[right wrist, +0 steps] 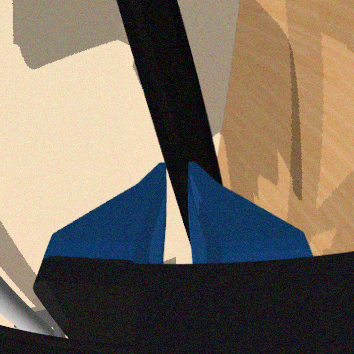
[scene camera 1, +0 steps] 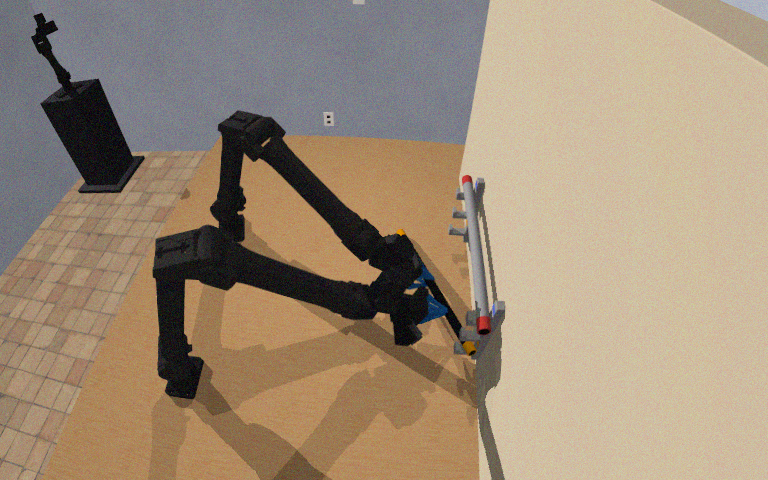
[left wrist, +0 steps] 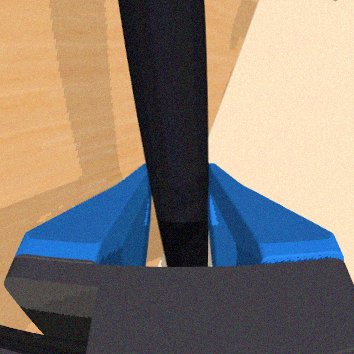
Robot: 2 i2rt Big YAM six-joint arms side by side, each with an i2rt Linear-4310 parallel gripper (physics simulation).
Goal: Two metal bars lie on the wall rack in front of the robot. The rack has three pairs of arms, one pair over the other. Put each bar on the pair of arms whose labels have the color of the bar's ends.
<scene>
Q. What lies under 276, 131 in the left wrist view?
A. A wall.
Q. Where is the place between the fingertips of the left gripper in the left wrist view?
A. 178, 174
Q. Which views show the right gripper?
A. The right wrist view and scene camera 1 only.
</scene>
